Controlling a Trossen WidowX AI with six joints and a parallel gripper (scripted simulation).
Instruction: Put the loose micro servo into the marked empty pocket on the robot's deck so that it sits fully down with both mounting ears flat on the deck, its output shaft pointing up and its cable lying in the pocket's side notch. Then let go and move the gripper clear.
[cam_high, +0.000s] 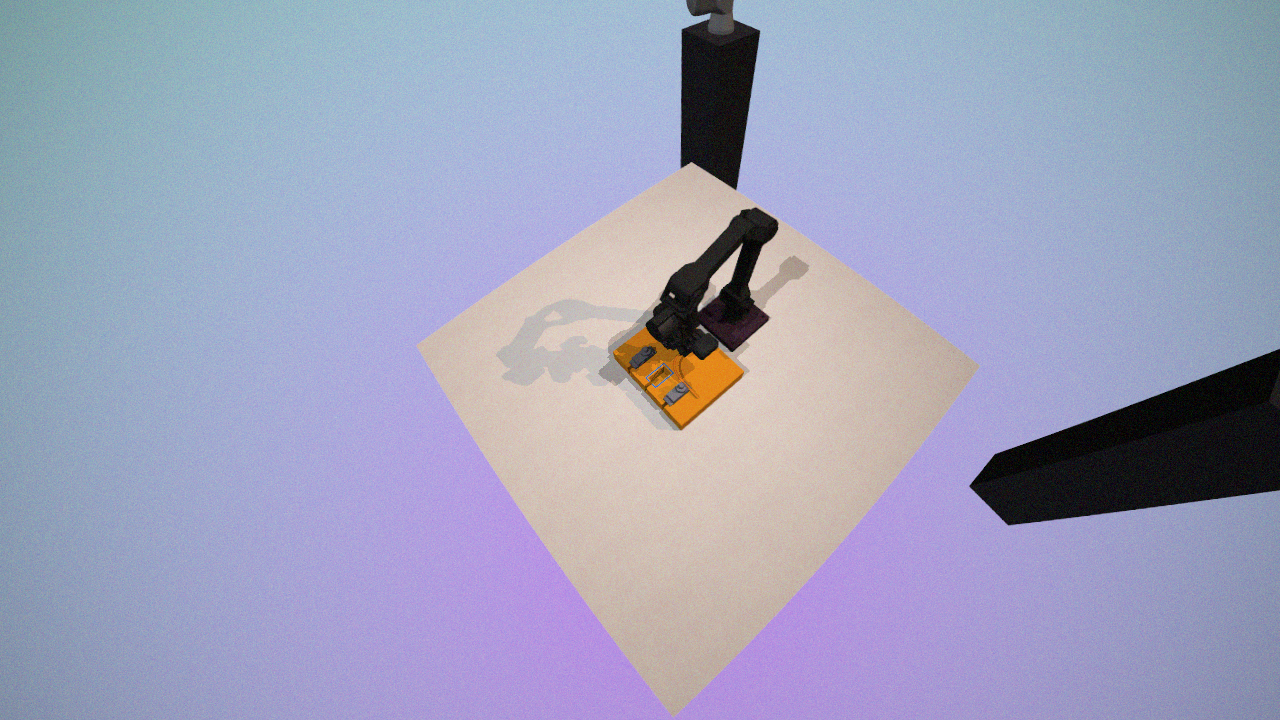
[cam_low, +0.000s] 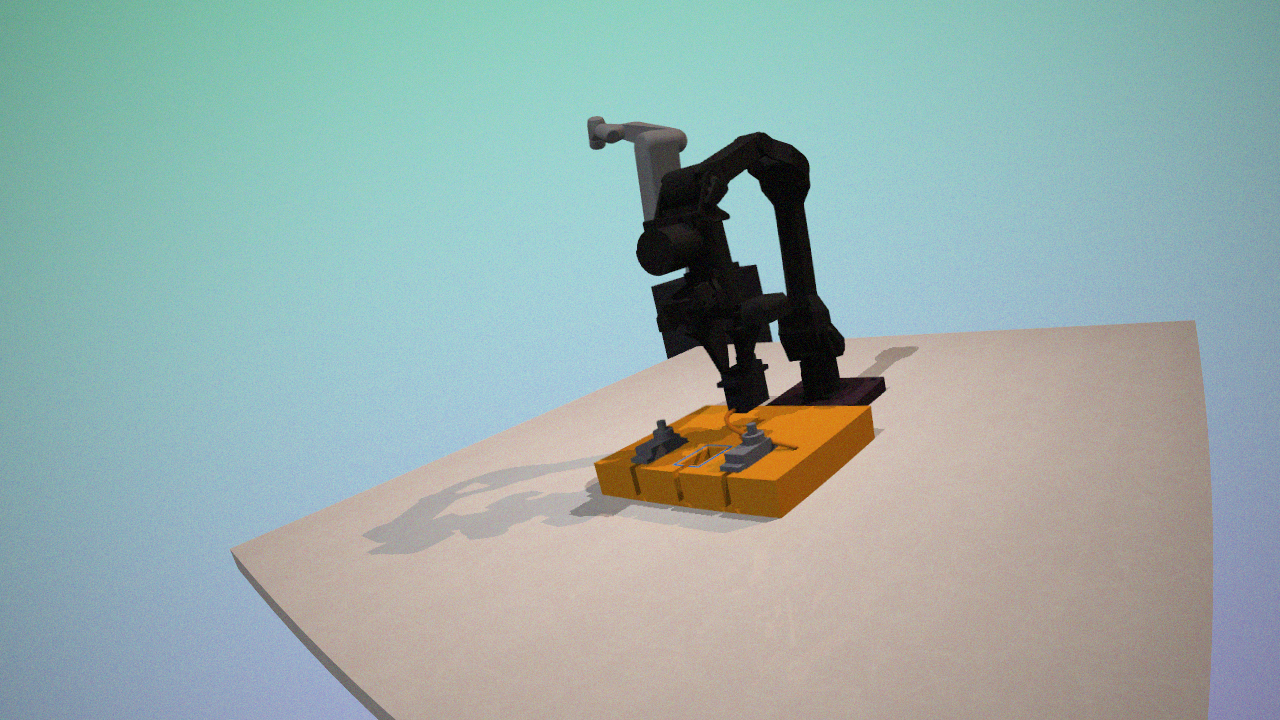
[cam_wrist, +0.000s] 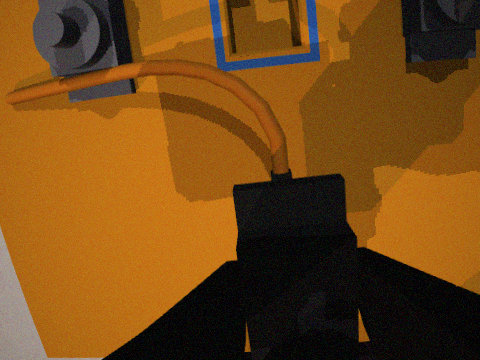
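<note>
My gripper tip is now 10 cm above the orange deck and 2 cm past it.
</note>
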